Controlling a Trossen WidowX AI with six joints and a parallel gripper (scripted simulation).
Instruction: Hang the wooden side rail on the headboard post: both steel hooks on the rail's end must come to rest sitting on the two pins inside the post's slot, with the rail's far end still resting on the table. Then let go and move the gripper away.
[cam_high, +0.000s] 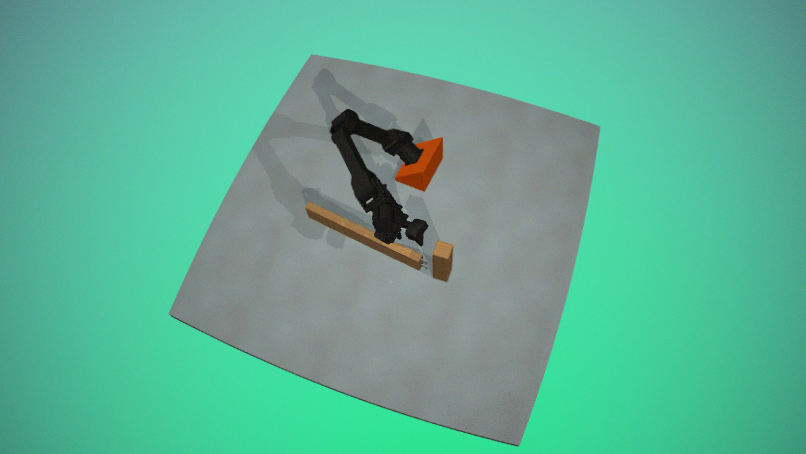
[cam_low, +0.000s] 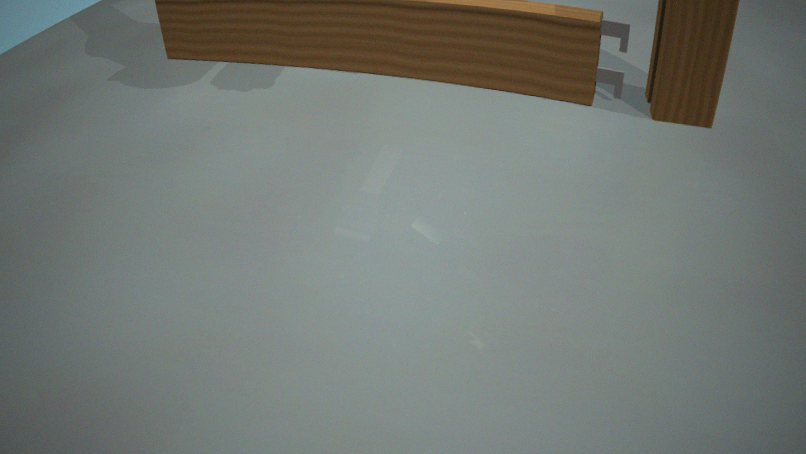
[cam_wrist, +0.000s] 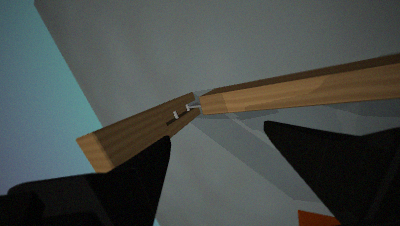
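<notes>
The headboard post lies 110 mm to the left of my gripper tip, 40 mm below it and 10 mm ahead of it.
</notes>
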